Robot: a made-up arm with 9 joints. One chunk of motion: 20 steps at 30 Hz.
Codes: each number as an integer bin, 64 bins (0 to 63) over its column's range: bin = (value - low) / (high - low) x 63, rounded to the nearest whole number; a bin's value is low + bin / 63 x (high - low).
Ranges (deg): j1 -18..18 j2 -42..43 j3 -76..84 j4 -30..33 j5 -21..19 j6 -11..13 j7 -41..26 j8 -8..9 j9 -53..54
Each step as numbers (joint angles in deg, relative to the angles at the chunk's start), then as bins.
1 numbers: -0.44 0.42 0.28 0.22 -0.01 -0.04 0.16 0.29 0.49
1 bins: 31 31 30 30 33 29 39 31 31
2 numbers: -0.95 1.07 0.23 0.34 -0.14 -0.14 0.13 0.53 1.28
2 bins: 30 32 30 30 33 29 39 32 32
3 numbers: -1.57 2.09 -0.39 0.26 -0.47 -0.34 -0.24 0.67 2.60
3 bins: 29 33 30 30 32 28 38 32 33
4 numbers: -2.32 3.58 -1.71 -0.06 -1.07 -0.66 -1.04 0.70 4.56
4 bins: 27 34 29 30 31 27 38 32 34
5 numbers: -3.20 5.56 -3.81 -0.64 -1.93 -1.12 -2.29 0.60 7.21
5 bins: 26 35 28 29 30 26 36 32 35
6 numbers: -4.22 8.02 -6.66 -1.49 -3.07 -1.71 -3.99 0.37 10.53
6 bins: 24 37 27 29 28 24 35 31 37
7 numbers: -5.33 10.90 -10.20 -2.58 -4.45 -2.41 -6.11 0.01 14.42
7 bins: 22 39 26 27 26 23 33 30 40
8 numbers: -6.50 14.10 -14.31 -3.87 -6.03 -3.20 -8.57 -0.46 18.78
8 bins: 20 42 24 26 24 20 30 28 42
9 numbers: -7.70 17.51 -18.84 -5.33 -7.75 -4.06 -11.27 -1.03 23.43
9 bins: 18 44 23 25 21 18 28 26 45
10 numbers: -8.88 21.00 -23.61 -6.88 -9.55 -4.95 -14.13 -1.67 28.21
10 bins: 16 47 21 23 18 16 25 23 48
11 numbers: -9.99 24.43 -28.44 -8.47 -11.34 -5.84 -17.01 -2.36 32.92
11 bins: 14 49 19 22 15 14 23 21 51
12 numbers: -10.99 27.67 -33.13 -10.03 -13.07 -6.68 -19.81 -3.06 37.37
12 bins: 12 52 17 20 12 11 20 18 53
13 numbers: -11.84 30.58 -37.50 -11.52 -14.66 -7.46 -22.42 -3.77 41.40
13 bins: 11 54 15 18 10 9 17 16 56
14 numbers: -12.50 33.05 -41.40 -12.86 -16.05 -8.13 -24.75 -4.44 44.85
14 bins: 10 56 14 17 8 8 15 13 58
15 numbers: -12.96 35.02 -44.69 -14.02 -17.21 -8.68 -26.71 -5.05 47.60
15 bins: 9 57 12 16 6 6 13 11 59
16 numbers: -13.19 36.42 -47.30 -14.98 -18.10 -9.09 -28.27 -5.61 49.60
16 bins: 8 58 11 15 5 5 12 9 60
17 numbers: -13.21 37.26 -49.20 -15.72 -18.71 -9.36 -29.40 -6.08 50.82
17 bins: 8 59 11 14 4 4 11 7 61
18 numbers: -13.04 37.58 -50.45 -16.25 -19.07 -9.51 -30.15 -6.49 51.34
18 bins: 9 59 10 14 3 4 10 6 61
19 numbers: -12.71 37.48 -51.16 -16.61 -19.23 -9.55 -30.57 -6.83 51.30
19 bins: 9 59 10 13 3 4 10 4 61
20 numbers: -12.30 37.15 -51.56 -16.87 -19.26 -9.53 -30.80 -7.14 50.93
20 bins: 10 59 10 13 3 4 10 3 61
